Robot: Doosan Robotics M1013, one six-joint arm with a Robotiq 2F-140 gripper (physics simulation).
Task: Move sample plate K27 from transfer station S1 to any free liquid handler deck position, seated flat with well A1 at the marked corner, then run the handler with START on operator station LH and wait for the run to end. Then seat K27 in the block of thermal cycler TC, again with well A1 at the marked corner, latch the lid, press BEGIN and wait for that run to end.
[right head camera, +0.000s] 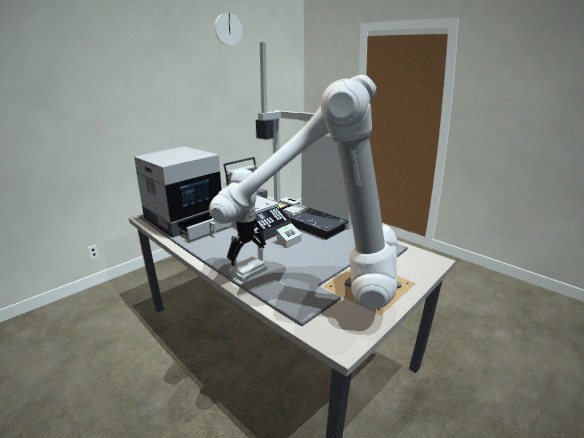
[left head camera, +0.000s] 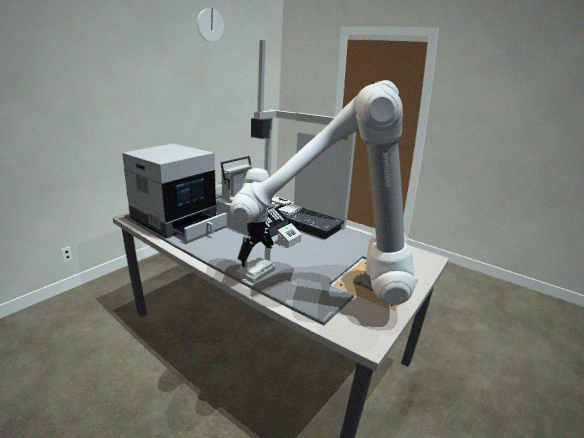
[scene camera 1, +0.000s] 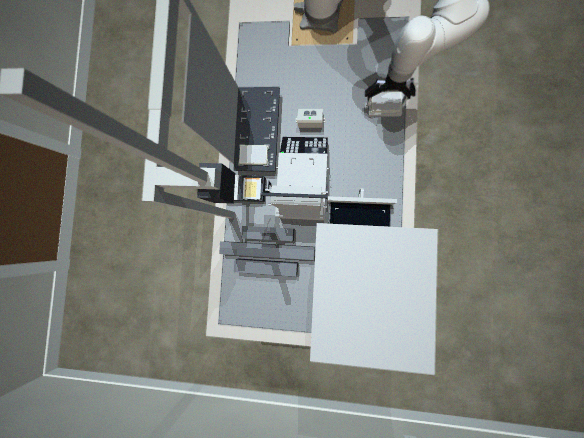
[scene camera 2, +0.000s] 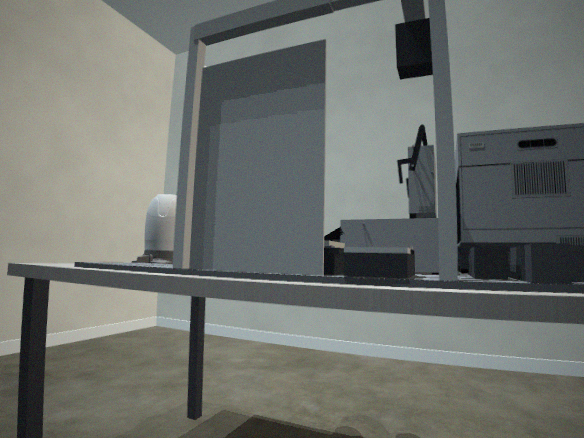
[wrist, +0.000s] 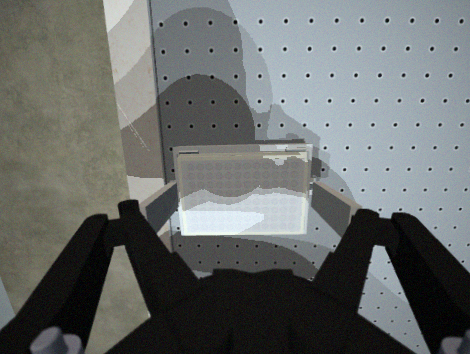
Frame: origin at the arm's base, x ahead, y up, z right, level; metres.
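Where they show: gripper, between the fingertips: (right head camera: 248,265) (left head camera: 256,266) (scene camera 1: 385,102) (wrist: 244,194); arm's base, origin of its link: (scene camera 1: 321,13).
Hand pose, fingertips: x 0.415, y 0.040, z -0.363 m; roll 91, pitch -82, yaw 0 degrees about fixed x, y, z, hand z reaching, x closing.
Note:
Things, the pixels of their top centre, and the offset from my fingertips. "spot": a spot on its surface instead. Level surfaces: height alone.
- clear-lidded sample plate, centre of its top: (wrist: 242,197) (left head camera: 256,264) (right head camera: 247,264) (scene camera 1: 386,101) dx +0.000, dy +0.010, dz -0.002 m
- low transfer station, a spot on its surface: (wrist: 220,148) spot: dx +0.044, dy -0.006, dz -0.030 m
- dark handler deck, height of its surface: dy +0.027 m
- white plate, centre of its top: (scene camera 1: 253,154) (right head camera: 295,208) (left head camera: 290,208) dx +0.332, dy +0.043, dz +0.532 m
- small button box, centre of its top: (scene camera 1: 309,113) (left head camera: 289,228) (right head camera: 288,228) dx +0.116, dy +0.052, dz +0.316 m
- apparent thermal cycler, a spot on its surface: (scene camera 1: 302,175) spot: dx +0.403, dy +0.107, dz +0.290 m
- large white instrument, centre of its top: (scene camera 1: 373,295) (scene camera 2: 523,146) (left head camera: 167,152) (right head camera: 174,155) dx +0.777, dy +0.372, dz -0.012 m
- black box, a spot on its surface: (scene camera 2: 414,49) spot: dx +0.548, dy +0.473, dz +0.503 m
- yellow item, centre of its top: (scene camera 1: 251,187) dx +0.479, dy +0.024, dz +0.513 m
The clear-lidded sample plate (left head camera: 261,265) (right head camera: 251,264) (scene camera 1: 386,106) (wrist: 244,192) lies on the low transfer station (wrist: 220,148) near the table's long edge; its label is unreadable. My gripper (left head camera: 256,254) (right head camera: 247,253) (scene camera 1: 390,95) (wrist: 244,194) is open, one finger beside each short side of the plate, with a gap on both sides. The dark handler deck (left head camera: 320,225) (right head camera: 325,226) (scene camera 1: 257,107) has several corner-marked positions and a white plate (scene camera 1: 253,154) on one. A small button box (left head camera: 289,236) (scene camera 1: 310,120) shows a green light. The apparent thermal cycler (scene camera 1: 302,175) has its lid (left head camera: 236,180) raised.
A large white instrument (left head camera: 150,175) (right head camera: 157,172) (scene camera 1: 375,300) (scene camera 2: 520,210) has its drawer (left head camera: 205,227) (scene camera 1: 360,214) open. A tall post (left head camera: 262,75) carries a black box (left head camera: 260,128) (scene camera 2: 414,49). A grey panel (scene camera 1: 210,85) (scene camera 2: 270,175) stands behind the deck. A yellow item (scene camera 1: 252,188) sits near the cycler.

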